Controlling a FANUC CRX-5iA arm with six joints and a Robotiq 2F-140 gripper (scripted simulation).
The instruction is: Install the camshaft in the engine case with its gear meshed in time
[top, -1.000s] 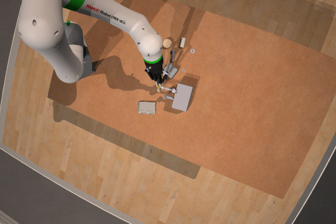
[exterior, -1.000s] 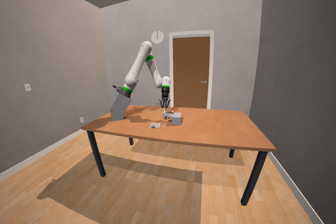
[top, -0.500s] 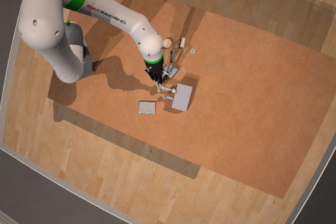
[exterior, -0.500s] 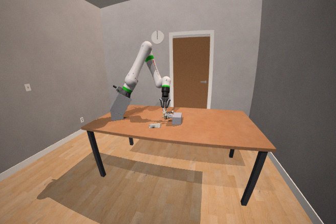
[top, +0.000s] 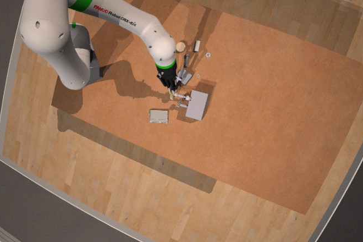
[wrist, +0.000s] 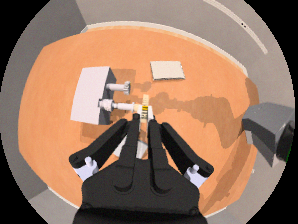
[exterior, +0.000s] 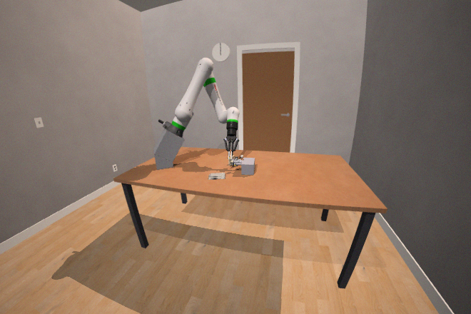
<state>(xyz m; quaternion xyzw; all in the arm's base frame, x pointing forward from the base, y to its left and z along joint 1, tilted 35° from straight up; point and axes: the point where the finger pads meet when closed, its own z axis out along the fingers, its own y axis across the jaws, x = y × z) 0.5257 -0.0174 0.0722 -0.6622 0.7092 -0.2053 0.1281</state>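
My hand is 60 mm short of the crank gear, 60 mm to the left of it and 40 mm above it. Round my hand: grey block 10 mm ahead, 90 mm to the left, 90 mm below; flat grey plate 40 mm behind, 180 mm to the right, 100 mm below; bolt 10 mm behind, 190 mm to the left, 90 mm below.
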